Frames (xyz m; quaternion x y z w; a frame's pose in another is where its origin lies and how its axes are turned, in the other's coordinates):
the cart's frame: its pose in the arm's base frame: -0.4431 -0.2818 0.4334 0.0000 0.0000 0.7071 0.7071
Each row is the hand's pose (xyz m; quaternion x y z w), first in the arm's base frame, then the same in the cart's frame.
Working: the arm's base frame: its pose in the cart's frame: 0.2818 -0.4431 -0.4334 0.0000 0.0000 -0.7071 0.7071

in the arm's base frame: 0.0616 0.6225 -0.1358 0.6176 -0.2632 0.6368 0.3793
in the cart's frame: 0.9043 -0.5047 -0.5692 0.2506 -0.6228 0.1821 0.7185
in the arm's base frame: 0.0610 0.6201 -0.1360 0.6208 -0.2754 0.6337 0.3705
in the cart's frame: 0.9019 -0.5041 -0.5694 0.2442 -0.6337 0.1861 0.7100
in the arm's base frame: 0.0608 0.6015 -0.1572 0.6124 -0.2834 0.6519 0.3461
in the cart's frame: 0.8833 -0.5039 -0.5906 0.2326 -0.6334 0.2162 0.7057
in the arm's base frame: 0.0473 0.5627 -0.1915 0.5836 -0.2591 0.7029 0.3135
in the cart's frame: 0.8445 -0.4904 -0.6249 0.2294 -0.5959 0.2753 0.7187
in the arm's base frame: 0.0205 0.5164 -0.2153 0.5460 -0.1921 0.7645 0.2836
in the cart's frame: 0.7982 -0.4636 -0.6487 0.2503 -0.5219 0.3401 0.7412
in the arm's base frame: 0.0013 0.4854 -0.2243 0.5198 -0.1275 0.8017 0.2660
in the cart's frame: 0.7672 -0.4444 -0.6577 0.2774 -0.4577 0.3788 0.7550
